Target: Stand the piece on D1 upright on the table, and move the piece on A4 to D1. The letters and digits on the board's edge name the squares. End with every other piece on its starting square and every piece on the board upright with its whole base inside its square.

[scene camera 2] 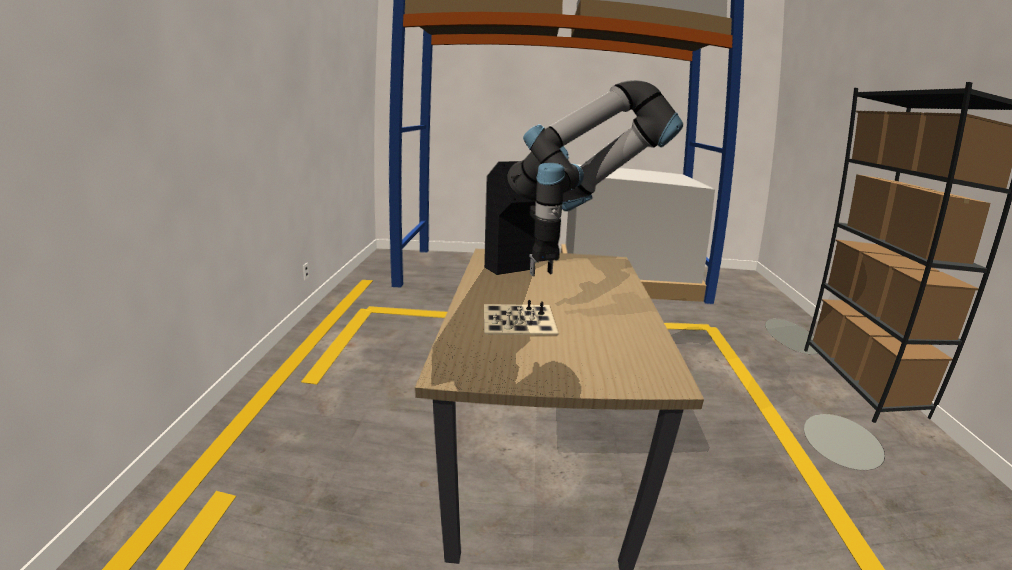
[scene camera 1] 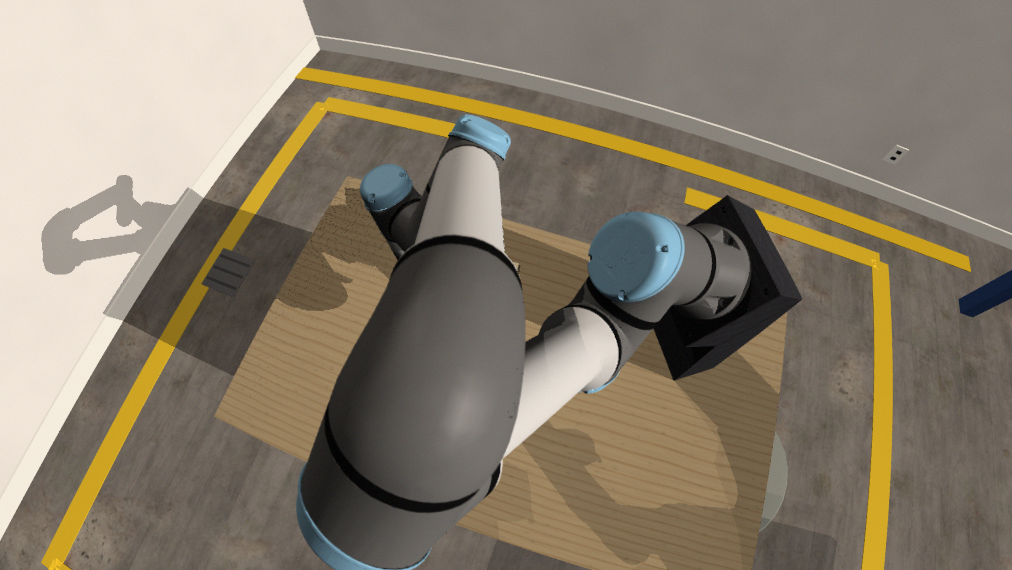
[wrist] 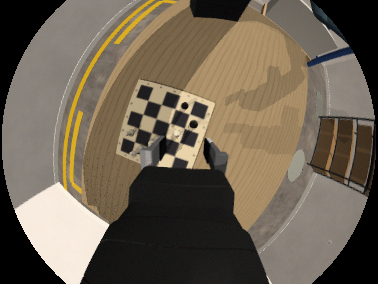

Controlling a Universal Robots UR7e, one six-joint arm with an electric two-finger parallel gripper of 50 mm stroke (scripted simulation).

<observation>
In view: my gripper [scene camera 2: 541, 274] and a chessboard [scene camera 2: 544, 324].
The chessboard shows as well in the wrist view [wrist: 154, 109]. My gripper also shows in the wrist view [wrist: 185, 144].
</observation>
